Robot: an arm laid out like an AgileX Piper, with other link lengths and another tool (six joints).
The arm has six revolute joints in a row. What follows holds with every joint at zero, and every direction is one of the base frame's. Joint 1 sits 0.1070 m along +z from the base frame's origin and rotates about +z. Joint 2 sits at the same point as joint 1 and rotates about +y. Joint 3 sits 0.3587 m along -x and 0.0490 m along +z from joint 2 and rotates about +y. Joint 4 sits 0.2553 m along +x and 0.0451 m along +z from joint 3 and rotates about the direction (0.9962, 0, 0.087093). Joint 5 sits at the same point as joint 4 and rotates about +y. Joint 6 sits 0.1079 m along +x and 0.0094 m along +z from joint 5 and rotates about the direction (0.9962, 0, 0.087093). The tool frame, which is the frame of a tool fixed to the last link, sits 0.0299 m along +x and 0.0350 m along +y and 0.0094 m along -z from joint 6; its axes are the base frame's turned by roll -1.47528, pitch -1.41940 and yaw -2.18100 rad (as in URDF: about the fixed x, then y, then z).
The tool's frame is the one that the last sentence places.
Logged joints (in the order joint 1, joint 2, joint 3, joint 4, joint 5, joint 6), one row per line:
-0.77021 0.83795 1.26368 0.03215 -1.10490 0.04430
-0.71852 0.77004 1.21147 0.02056 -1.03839 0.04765
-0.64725 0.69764 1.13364 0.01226 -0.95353 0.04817
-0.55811 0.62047 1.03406 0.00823 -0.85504 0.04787
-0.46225 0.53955 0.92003 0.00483 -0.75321 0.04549
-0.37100 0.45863 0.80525 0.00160 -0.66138 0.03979
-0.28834 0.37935 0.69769 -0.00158 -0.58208 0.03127
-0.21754 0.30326 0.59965 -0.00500 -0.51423 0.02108
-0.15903 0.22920 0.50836 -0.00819 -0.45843 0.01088
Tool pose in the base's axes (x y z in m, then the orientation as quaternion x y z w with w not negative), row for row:
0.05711 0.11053 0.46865 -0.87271 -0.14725 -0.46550 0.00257
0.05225 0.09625 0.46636 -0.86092 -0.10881 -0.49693 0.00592
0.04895 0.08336 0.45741 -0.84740 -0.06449 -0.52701 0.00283
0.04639 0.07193 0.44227 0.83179 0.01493 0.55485 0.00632
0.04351 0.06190 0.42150 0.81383 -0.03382 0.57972 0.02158
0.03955 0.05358 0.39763 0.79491 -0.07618 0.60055 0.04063
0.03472 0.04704 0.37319 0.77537 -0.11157 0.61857 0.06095
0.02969 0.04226 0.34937 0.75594 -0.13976 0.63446 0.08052
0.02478 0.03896 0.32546 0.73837 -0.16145 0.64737 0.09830
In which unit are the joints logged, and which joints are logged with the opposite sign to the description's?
The joints are logged in radians. Opposite sign: joint 1, joint 3, joint 5.
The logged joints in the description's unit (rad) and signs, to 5 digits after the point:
0.77021 0.83795 -1.26368 0.03215 1.10490 0.04430
0.71852 0.77004 -1.21147 0.02056 1.03839 0.04765
0.64725 0.69764 -1.13364 0.01226 0.95353 0.04817
0.55811 0.62047 -1.03406 0.00823 0.85504 0.04787
0.46225 0.53955 -0.92003 0.00483 0.75321 0.04549
0.37100 0.45863 -0.80525 0.00160 0.66138 0.03979
0.28834 0.37935 -0.69769 -0.00158 0.58208 0.03127
0.21754 0.30326 -0.59965 -0.00500 0.51423 0.02108
0.15903 0.22920 -0.50836 -0.00819 0.45843 0.01088

